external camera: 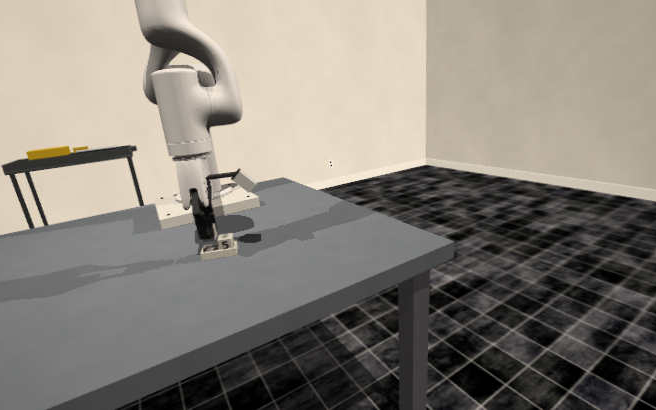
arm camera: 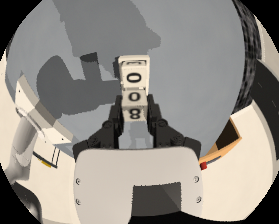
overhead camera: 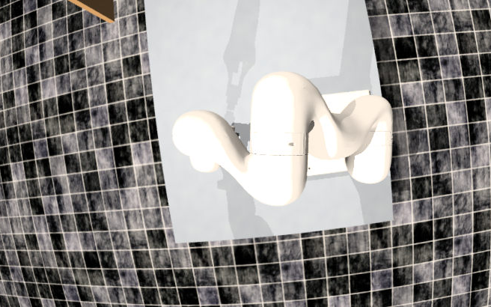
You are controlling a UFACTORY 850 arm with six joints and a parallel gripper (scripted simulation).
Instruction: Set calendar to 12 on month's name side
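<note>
The calendar tray lies 60 mm below my hand and 20 mm to the left of it.
</note>
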